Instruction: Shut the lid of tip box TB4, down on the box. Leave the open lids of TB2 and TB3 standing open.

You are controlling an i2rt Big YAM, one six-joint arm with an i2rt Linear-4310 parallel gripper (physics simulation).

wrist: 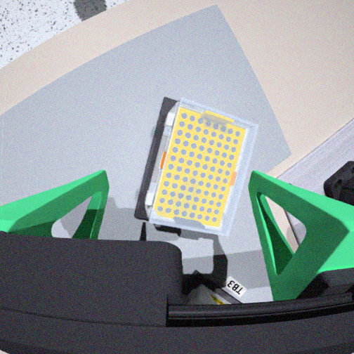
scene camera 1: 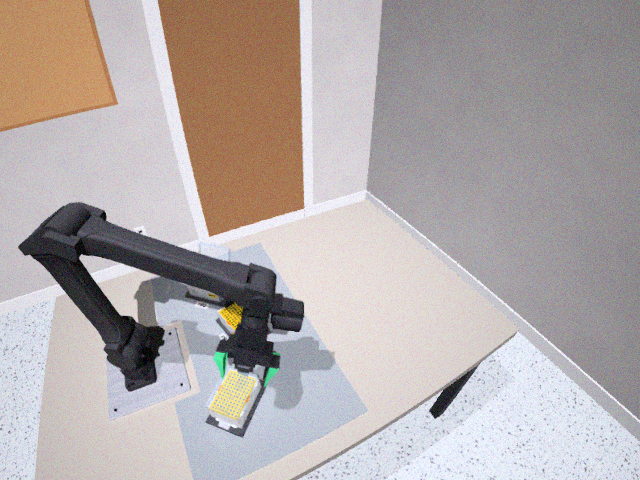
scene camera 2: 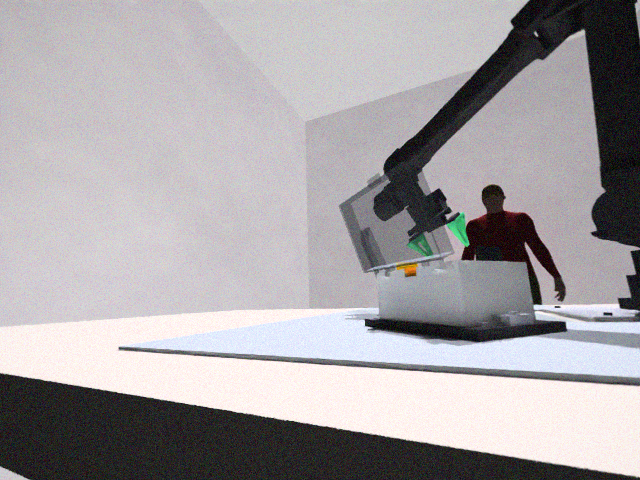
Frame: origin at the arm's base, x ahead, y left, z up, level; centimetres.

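Seen in the pictures: gripper, fingertip midpoint: (scene camera 1: 243, 382) (scene camera 2: 450, 253); arm's base at its link origin: (scene camera 1: 140, 369).
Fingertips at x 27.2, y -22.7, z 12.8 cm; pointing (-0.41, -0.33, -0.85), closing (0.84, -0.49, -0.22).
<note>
Pixels of each thing's top centre, then the offset from my fingertips to it. "spot": a spot on its surface instead. Level surfaces: height alone.
- Tip box TB4 at its top centre: (scene camera 1: 227, 388) dz -5.5, dx -4.3, dy +2.9 cm
- TB3 at its top centre: (scene camera 1: 238, 312) dz -5.8, dx +5.5, dy +25.0 cm
- TB2 at a spot on its surface: (scene camera 1: 202, 292) spot: dz -9.4, dx -2.9, dy +41.5 cm
- white box at its top centre: (scene camera 2: 449, 263) (scene camera 1: 205, 280) dz -6.6, dx -0.7, dy +43.7 cm
- grey-blue mat at its surface level: dz -13.2 cm
- beige table at its surface level: dz -13.5 cm
Tip box TB4 (scene camera 1: 233, 395) (wrist: 200, 167) is at the mat's front. Its clear lid (wrist: 252, 150) lies over the yellow rack and looks down; a small gap cannot be ruled out. My gripper (scene camera 1: 247, 364) (scene camera 2: 442, 237) (wrist: 178, 178) is open and empty, above TB4's back end. TB3 (scene camera 1: 231, 316) is partly hidden by the arm; its label (wrist: 235, 286) shows in the wrist view. TB3's lid is mostly hidden. Behind it, TB2 (scene camera 1: 202, 292) has its lid (scene camera 1: 214, 251) standing open. In scene camera 2, a white box (scene camera 2: 418, 297) without a readable label has its lid (scene camera 2: 361, 222) open.
The boxes are on a grey-blue mat (scene camera 1: 315, 397) (scene camera 2: 232, 338) (wrist: 100, 120) on a beige table (scene camera 1: 361, 289). The arm's base plate (scene camera 1: 160, 392) is left of the mat. A wall with a door (scene camera 1: 242, 118) borders the table's back. A person (scene camera 2: 504, 232) is in the background.
</note>
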